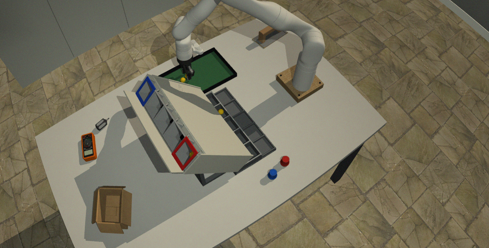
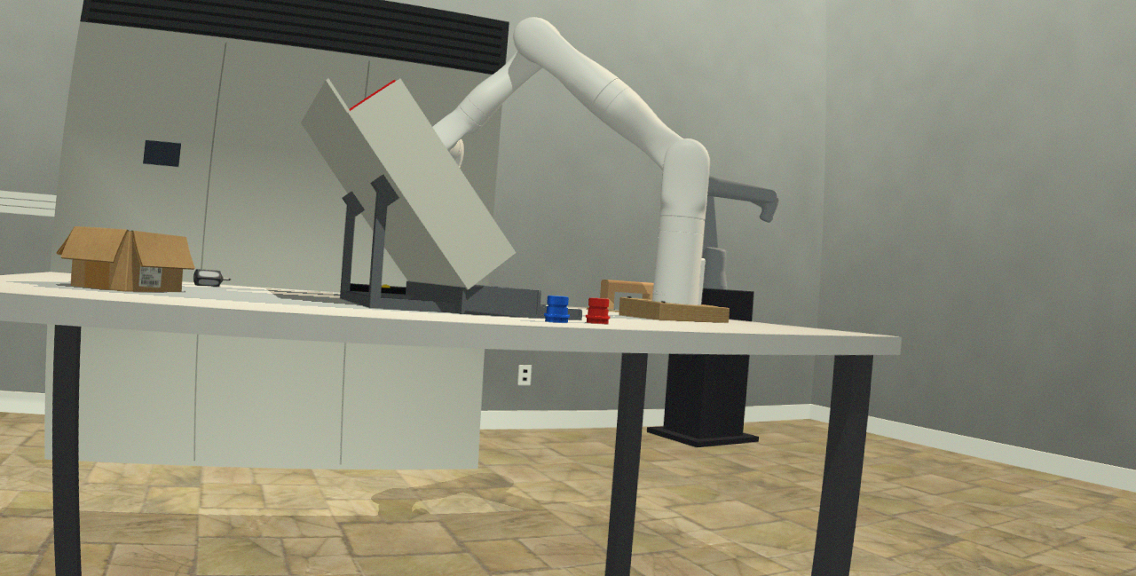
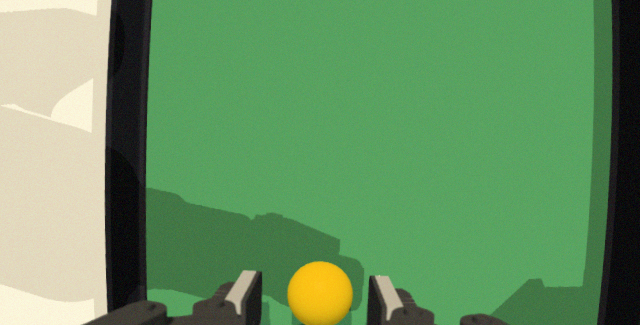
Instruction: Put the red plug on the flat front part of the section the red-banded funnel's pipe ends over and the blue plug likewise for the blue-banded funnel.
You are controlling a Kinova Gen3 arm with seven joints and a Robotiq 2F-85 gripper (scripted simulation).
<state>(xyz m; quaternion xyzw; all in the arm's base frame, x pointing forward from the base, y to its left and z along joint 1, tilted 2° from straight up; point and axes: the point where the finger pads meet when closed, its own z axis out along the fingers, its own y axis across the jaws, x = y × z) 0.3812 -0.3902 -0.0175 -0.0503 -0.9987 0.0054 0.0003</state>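
My gripper is now 10 mm past the green marble tray, 20 mm to the right of it and 30 mm above it. The rest, counted from my hand: orange multimeter 590 mm ahead, 20 mm to the left, 20 mm below; dark object 470 mm ahead, 40 mm to the right, 20 mm below; beige cover 140 mm ahead, 340 mm to the left, 170 mm above.
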